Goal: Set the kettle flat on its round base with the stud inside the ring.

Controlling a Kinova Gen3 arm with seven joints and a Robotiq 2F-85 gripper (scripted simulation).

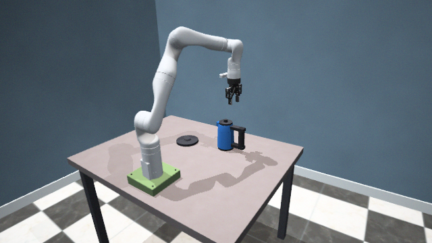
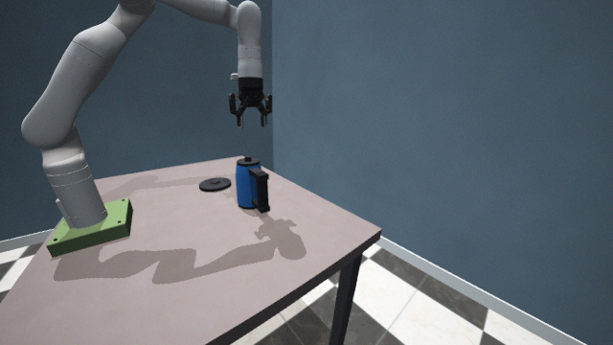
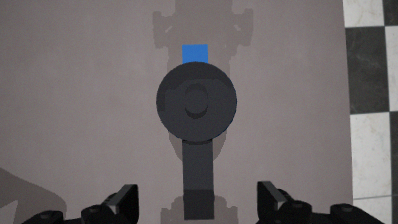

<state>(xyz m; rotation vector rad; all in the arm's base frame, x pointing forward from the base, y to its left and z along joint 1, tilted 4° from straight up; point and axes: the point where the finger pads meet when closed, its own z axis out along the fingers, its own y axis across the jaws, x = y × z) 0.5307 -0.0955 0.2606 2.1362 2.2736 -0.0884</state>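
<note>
My hand is 22 cm above the blue kettle and 2 cm to the right of it. Round my hand: round black base (32 cm to the left, 30 cm below, 10 cm behind).
</note>
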